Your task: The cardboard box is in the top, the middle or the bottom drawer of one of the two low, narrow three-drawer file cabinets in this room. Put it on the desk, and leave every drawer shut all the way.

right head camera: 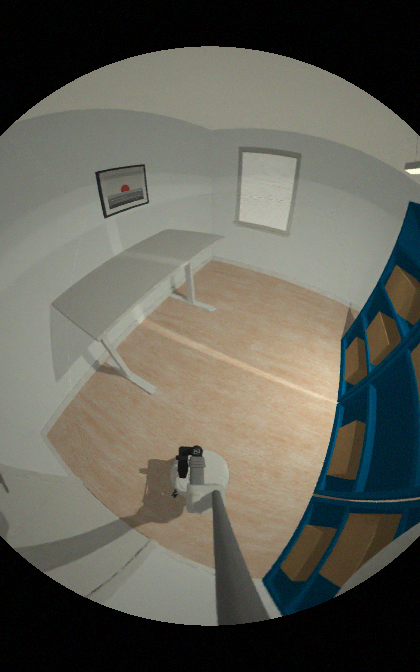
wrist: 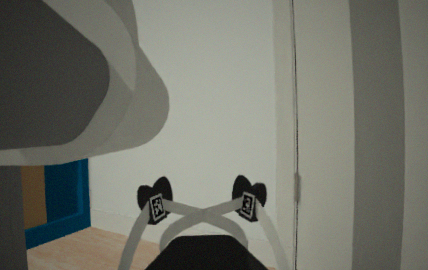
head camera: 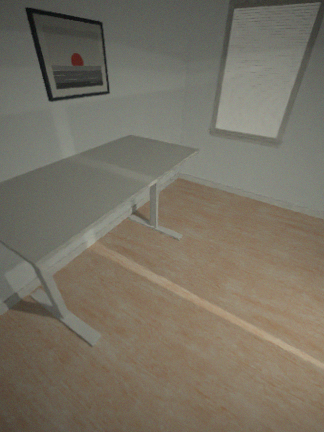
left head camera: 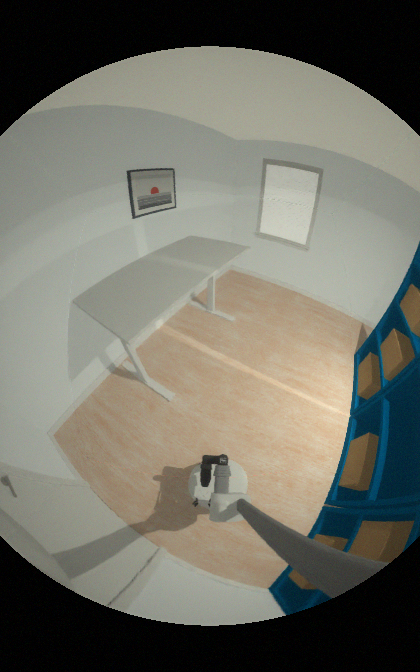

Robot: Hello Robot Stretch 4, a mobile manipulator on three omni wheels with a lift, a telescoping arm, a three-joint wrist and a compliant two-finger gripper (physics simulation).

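Places are measured from the robot's base along level axes (x right, y ahead, z up), in metres.
Where they show: gripper, fingertip midpoint: [wrist: 202, 190].
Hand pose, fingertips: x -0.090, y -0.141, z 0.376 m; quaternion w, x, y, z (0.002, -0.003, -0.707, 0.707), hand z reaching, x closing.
After its pixels a point has its place.
The desk [head camera: 100, 172] {y 1.380, x -0.470, z 0.922 m} [left head camera: 145, 280] [right head camera: 125, 275] is a long grey table on white legs. It stands along the wall under the picture, ahead and to the left. Its top is bare in the head views. My gripper [wrist: 202, 190] {y -0.141, x -0.090, z 0.376 m} is open in the wrist view, its two black fingertips apart with white wall and a door edge behind them. It is well away from the desk. The file cabinets and their drawers do not show in these views, and I cannot make out the task's cardboard box.
A blue shelf unit [left head camera: 385, 425] [right head camera: 372, 440] holding several brown boxes runs along the right side. A window [head camera: 265, 70] {y 2.874, x 0.954, z 1.481 m} is in the far wall. A framed picture [head camera: 75, 55] {y 1.829, x -0.676, z 1.553 m} hangs above the desk. A door handle [left head camera: 9, 485] shows at the lower left.
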